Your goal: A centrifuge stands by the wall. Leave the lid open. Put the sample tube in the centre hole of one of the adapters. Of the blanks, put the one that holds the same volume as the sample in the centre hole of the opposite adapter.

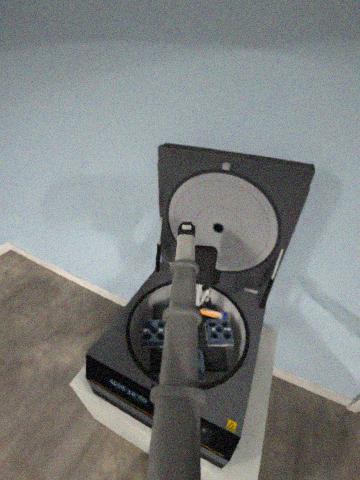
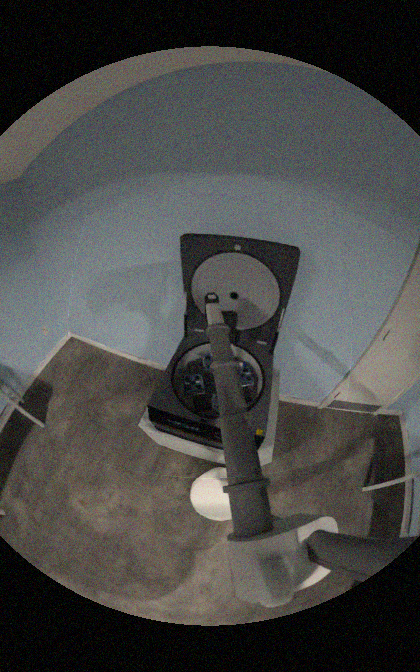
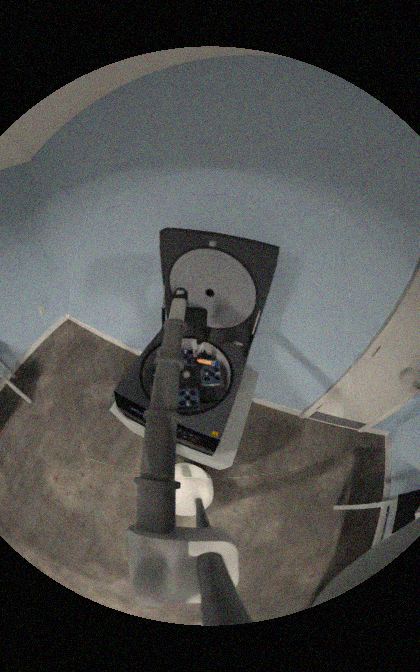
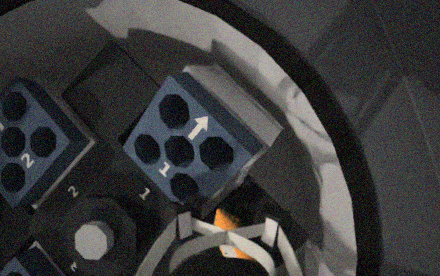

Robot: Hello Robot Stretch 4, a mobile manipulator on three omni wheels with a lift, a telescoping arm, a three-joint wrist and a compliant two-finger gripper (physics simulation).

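Frame: origin at the robot's base, x back, y left, z down, level; millimetres.
Seen in the pictures: gripper, fingertip midpoint: (image 1: 201, 310) (image 4: 229, 213).
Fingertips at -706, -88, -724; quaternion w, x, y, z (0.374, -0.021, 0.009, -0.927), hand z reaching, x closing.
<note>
A point is followed by its place in that frame, as x, y, z.
The centrifuge (image 1: 117, 340) @(-509, 226, -780) (image 2: 167, 395) (image 3: 132, 382) stands by the wall, its lid (image 1: 292, 185) @(-761, -323, -1293) (image 2: 287, 265) (image 3: 265, 260) open. An orange tube (image 1: 210, 313) @(-681, -123, -742) (image 3: 204, 361) (image 4: 226, 220) @(-703, -88, -741) with a blue cap lies slanted between two adapters, its tip end toward adapter 1 (image 4: 134, 146) @(-676, 20, -726) (image 3: 188, 356). The blue adapter at the right (image 1: 219, 342) @(-556, -152, -732) is near the cap. My gripper (image 1: 203, 300) (image 3: 200, 349) (image 4: 229, 213) @(-706, -88, -723) is partly open, low in the bowl, its fingers either side of the tube, with no clear grip. Adapter 1's five holes look empty. No blanks can be made out.
Adapter 2 (image 4: 52, 150) @(-596, 82, -715) and the rotor hub (image 4: 92, 240) @(-598, -26, -752) are left of adapter 1. The bowl rim (image 4: 367, 200) @(-799, -134, -784) curves close around the right side. My arm (image 1: 180, 350) @(-301, 0, -1144) (image 2: 235, 440) (image 3: 162, 440) crosses over the bowl and hides part of it. A white round object (image 2: 210, 495) (image 3: 192, 492) is on the floor in front.
</note>
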